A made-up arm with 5 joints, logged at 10 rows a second.
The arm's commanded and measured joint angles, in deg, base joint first. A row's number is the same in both.
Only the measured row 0 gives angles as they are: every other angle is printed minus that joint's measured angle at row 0.
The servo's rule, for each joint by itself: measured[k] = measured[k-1] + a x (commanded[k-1-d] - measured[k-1]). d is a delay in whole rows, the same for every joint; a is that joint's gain. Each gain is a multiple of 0.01, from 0.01 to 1. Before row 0 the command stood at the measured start. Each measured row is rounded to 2 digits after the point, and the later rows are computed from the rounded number. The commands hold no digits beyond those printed.
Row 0, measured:
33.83 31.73 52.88 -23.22 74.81
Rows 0 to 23, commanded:
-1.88 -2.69 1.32 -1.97 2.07
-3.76 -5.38 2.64 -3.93 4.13
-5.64 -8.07 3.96 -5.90 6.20
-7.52 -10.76 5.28 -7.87 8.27
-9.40 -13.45 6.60 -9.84 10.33
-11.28 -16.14 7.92 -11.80 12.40
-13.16 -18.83 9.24 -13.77 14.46
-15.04 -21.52 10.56 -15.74 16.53
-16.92 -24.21 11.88 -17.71 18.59
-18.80 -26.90 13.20 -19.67 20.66
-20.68 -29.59 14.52 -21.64 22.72
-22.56 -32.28 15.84 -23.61 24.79
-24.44 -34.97 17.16 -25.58 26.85
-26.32 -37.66 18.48 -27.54 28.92
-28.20 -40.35 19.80 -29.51 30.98
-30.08 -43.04 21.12 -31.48 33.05
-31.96 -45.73 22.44 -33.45 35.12
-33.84 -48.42 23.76 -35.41 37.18
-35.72 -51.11 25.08 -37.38 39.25
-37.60 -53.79 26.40 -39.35 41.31
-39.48 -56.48 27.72 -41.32 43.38
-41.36 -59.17 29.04 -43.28 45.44
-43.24 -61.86 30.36 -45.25 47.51
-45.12 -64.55 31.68 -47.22 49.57
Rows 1 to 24, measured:
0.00 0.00 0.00 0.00 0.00
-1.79 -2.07 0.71 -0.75 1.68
-3.66 -4.62 1.75 -1.96 3.66
-5.54 -7.28 2.94 -3.46 5.72
-7.42 -9.96 4.20 -5.14 7.79
-9.30 -12.65 5.50 -6.93 9.85
-11.18 -15.34 6.81 -8.78 11.92
-13.06 -18.03 8.12 -10.68 13.98
-14.94 -20.72 9.44 -12.60 16.05
-16.82 -23.41 10.76 -14.54 18.11
-18.70 -26.10 12.08 -16.49 20.18
-20.58 -28.79 13.40 -18.45 22.24
-22.46 -31.48 14.72 -20.41 24.31
-24.34 -34.17 16.04 -22.37 26.37
-26.22 -36.86 17.36 -24.33 28.44
-28.10 -39.55 18.68 -26.30 30.50
-29.98 -42.24 20.00 -28.27 32.57
-31.86 -44.93 21.32 -30.24 34.64
-33.74 -47.62 22.64 -32.20 36.70
-35.62 -50.31 23.96 -34.17 38.77
-37.50 -52.99 25.28 -36.14 40.83
-39.38 -55.68 26.60 -38.11 42.90
-41.26 -58.37 27.92 -40.07 44.96
-43.14 -61.06 29.24 -42.04 47.03
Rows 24 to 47, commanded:
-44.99 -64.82 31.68 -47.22 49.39
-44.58 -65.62 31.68 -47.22 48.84
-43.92 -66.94 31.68 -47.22 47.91
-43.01 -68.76 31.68 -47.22 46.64
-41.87 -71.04 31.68 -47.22 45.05
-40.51 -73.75 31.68 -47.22 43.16
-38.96 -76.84 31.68 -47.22 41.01
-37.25 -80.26 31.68 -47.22 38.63
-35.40 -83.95 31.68 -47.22 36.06
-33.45 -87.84 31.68 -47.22 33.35
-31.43 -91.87 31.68 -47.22 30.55
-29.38 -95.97 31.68 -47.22 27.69
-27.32 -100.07 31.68 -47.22 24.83
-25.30 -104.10 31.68 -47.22 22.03
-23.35 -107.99 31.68 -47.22 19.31
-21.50 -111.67 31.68 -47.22 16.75
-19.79 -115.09 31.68 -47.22 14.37
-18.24 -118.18 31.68 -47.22 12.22
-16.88 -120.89 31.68 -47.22 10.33
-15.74 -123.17 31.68 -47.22 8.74
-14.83 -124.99 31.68 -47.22 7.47
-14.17 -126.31 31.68 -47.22 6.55
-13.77 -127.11 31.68 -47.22 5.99
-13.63 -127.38 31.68 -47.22 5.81
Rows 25 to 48, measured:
-45.02 -63.75 30.56 -44.01 49.09
-44.99 -64.57 31.16 -45.23 49.33
-44.60 -65.38 31.44 -45.99 48.93
-43.95 -66.58 31.57 -46.46 48.10
-43.06 -68.26 31.63 -46.75 46.92
-41.93 -70.40 31.66 -46.93 45.41
-40.58 -72.98 31.67 -47.04 43.59
-39.04 -75.95 31.68 -47.11 41.50
-37.34 -79.27 31.68 -47.15 39.18
-35.50 -82.87 31.68 -47.18 36.65
-33.55 -86.70 31.68 -47.20 33.98
-31.54 -90.68 31.68 -47.21 31.20
-29.49 -94.75 31.68 -47.21 28.36
-27.43 -98.85 31.68 -47.21 25.50
-25.41 -102.89 31.68 -47.21 22.69
-23.45 -106.82 31.68 -47.21 19.95
-21.60 -110.55 31.68 -47.21 17.36
-19.88 -114.05 31.68 -47.21 14.94
-18.32 -117.23 31.68 -47.21 12.74
-16.95 -120.05 31.68 -47.21 10.79
-15.80 -122.45 31.68 -47.21 9.13
-14.88 -124.41 31.68 -47.21 7.79
-14.21 -125.87 31.68 -47.21 6.79
-13.79 -126.82 31.68 -47.21 6.14

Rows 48 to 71, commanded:
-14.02 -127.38 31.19 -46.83 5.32
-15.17 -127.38 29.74 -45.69 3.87
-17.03 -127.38 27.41 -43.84 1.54
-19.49 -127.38 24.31 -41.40 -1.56
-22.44 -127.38 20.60 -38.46 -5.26
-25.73 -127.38 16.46 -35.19 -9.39
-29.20 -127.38 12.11 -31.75 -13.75
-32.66 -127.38 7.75 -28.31 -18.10
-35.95 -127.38 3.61 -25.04 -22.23
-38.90 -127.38 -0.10 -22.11 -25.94
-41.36 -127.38 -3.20 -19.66 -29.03
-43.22 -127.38 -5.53 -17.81 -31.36
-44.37 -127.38 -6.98 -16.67 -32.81
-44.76 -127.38 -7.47 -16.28 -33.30
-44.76 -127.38 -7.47 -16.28 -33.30
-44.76 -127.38 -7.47 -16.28 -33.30
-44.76 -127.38 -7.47 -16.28 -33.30
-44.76 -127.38 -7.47 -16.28 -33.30
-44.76 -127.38 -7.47 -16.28 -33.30
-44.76 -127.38 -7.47 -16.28 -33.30
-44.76 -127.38 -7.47 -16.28 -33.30
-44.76 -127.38 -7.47 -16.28 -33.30
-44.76 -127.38 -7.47 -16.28 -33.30
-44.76 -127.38 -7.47 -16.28 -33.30
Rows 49 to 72, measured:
-13.64 -127.25 31.68 -47.21 5.87
-14.00 -127.35 31.42 -47.07 5.42
-15.11 -127.37 30.51 -46.55 4.16
-16.93 -127.38 28.84 -45.52 2.04
-19.36 -127.38 26.39 -43.95 -0.88
-22.29 -127.38 23.26 -41.86 -4.43
-25.56 -127.38 19.59 -39.33 -8.45
-29.02 -127.38 15.55 -36.45 -12.74
-32.48 -127.38 11.34 -33.36 -17.08
-35.78 -127.38 7.17 -30.20 -21.25
-38.74 -127.38 3.24 -27.13 -25.05
-41.23 -127.38 -0.24 -24.29 -28.27
-43.12 -127.38 -3.10 -21.83 -30.77
-44.31 -127.38 -5.20 -19.87 -32.42
-44.74 -127.38 -6.43 -18.51 -33.13
-44.76 -127.38 -6.99 -17.66 -33.27
-44.76 -127.38 -7.25 -17.14 -33.29
-44.76 -127.38 -7.37 -16.81 -33.30
-44.76 -127.38 -7.42 -16.61 -33.30
-44.76 -127.38 -7.45 -16.48 -33.30
-44.76 -127.38 -7.46 -16.40 -33.30
-44.76 -127.38 -7.47 -16.35 -33.30
-44.76 -127.38 -7.47 -16.32 -33.30
-44.76 -127.38 -7.47 -16.30 -33.30

